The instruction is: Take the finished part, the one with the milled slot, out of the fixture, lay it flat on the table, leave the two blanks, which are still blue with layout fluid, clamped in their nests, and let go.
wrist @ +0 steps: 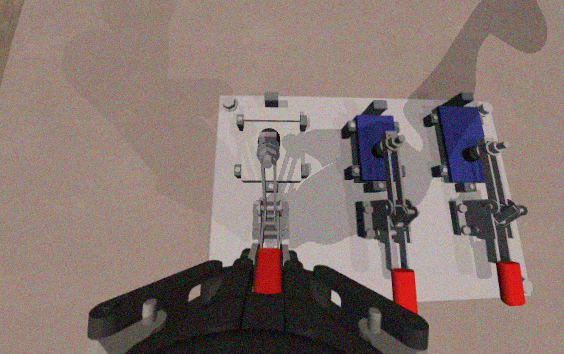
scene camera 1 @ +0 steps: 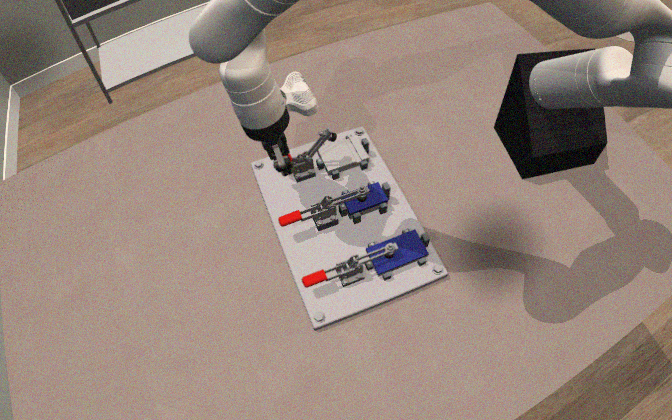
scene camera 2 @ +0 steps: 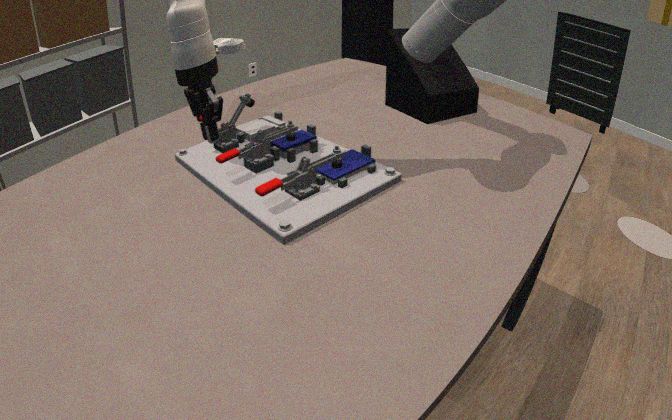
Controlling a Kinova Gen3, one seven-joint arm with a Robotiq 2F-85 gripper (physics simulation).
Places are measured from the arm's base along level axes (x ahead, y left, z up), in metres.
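Pixels of known places: gripper, fingertip midpoint: (wrist: 269, 254) (scene camera 1: 286, 168) (scene camera 2: 211, 139); arm's base, origin of the base link: (scene camera 1: 549, 84) (scene camera 2: 418, 47).
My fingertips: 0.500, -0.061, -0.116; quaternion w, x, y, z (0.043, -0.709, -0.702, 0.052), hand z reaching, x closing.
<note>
For each thing: its top centre in the pictures, then the offset to it from my fingertips, as dx, dy, dz. "spot": a spot on its surface instead. Level surfaces: height alone.
- finished part, middle of its top: (wrist: 271, 142) (scene camera 1: 342, 152) (scene camera 2: 259, 124) -0.108, -0.004, -0.006
- fixture plate, surface spot: (scene camera 2: 250, 200) spot: +0.030, +0.188, -0.027
- clamp's red handle, middle of its top: (wrist: 267, 263) (scene camera 2: 212, 111) -0.007, +0.000, +0.053
- middle blue blank, middle of its top: (wrist: 378, 146) (scene camera 2: 293, 138) (scene camera 1: 364, 197) -0.108, +0.106, -0.001
- far blue blank, middle of its top: (scene camera 2: 343, 162) (scene camera 1: 397, 251) (wrist: 466, 142) -0.123, +0.215, -0.011
- table, its level: dz -0.042
The finished part (scene camera 1: 342, 156) (scene camera 2: 260, 125) (wrist: 252, 150), pale with a slot line across it, lies in the end nest of the fixture plate (scene camera 1: 330, 305) (scene camera 2: 250, 200) (wrist: 320, 270). Its clamp arm (scene camera 1: 318, 145) (scene camera 2: 239, 110) (wrist: 268, 150) is swung up, its tip apart from the part. My gripper (scene camera 1: 283, 166) (scene camera 2: 210, 134) (wrist: 269, 254) is shut on that clamp's red handle (scene camera 1: 289, 158) (scene camera 2: 201, 118) (wrist: 268, 272), mostly hidden in the scene views. The middle blue blank (scene camera 1: 379, 194) (scene camera 2: 304, 139) (wrist: 367, 165) and far blue blank (scene camera 1: 409, 247) (scene camera 2: 356, 162) (wrist: 456, 125) sit under lowered clamps.
The two lowered clamps' red handles (scene camera 1: 290, 218) (scene camera 1: 314, 278) (wrist: 404, 290) (wrist: 511, 283) stick out beside my gripper's side of the plate. Small stop blocks surround each nest. The black robot base (scene camera 1: 555, 120) (scene camera 2: 430, 95) stands on the table (scene camera 1: 175, 280) (scene camera 2: 250, 325).
</note>
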